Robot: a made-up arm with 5 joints. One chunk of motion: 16 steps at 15 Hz.
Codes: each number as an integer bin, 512 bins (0 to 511) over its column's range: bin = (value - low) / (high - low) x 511, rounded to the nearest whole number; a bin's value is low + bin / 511 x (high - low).
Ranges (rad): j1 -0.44..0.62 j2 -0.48..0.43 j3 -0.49..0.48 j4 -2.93..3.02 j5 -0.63..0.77
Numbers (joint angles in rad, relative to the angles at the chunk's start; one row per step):
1: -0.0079 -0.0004 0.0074 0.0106 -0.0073
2: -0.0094 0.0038 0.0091 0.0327 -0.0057
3: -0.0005 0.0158 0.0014 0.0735 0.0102
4: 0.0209 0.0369 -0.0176 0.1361 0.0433
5: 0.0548 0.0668 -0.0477 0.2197 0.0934
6: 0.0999 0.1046 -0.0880 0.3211 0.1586
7: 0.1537 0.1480 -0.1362 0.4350 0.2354
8: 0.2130 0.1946 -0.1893 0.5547 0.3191
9: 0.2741 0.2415 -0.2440 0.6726 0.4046
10: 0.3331 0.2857 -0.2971 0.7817 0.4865
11: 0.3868 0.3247 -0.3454 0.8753 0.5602
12: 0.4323 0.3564 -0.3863 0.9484 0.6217
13: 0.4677 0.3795 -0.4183 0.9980 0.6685
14: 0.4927 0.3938 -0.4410 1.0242 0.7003
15: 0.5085 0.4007 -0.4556 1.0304 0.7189
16: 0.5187 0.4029 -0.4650 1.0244 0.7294
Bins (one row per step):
1: 208 269 262 253 227
2: 208 272 263 254 228
3: 212 278 259 258 234
4: 222 290 249 263 246
5: 239 307 233 271 264
6: 260 328 212 279 288
7: 286 353 186 289 316
8: 315 379 158 299 346
9: 344 405 130 309 378
10: 373 430 102 319 408
11: 399 452 76 327 434
12: 421 470 55 333 457
13: 438 483 38 337 474
14: 450 491 26 340 486
15: 457 495 18 340 492
16: 462 496 13 340 496

